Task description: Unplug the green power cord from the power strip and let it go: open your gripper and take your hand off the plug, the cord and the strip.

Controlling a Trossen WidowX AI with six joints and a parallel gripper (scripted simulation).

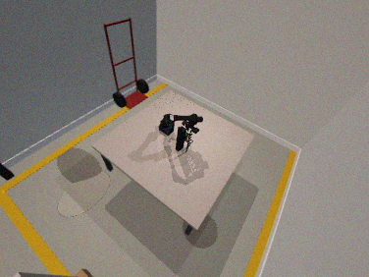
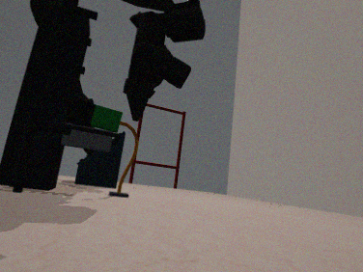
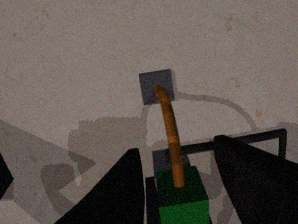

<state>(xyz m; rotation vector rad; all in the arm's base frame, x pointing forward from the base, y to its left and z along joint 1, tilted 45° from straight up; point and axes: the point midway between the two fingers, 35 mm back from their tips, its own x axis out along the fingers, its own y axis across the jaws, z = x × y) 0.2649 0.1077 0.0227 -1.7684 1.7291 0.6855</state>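
My gripper tip is 7 cm to the left of the green plug.
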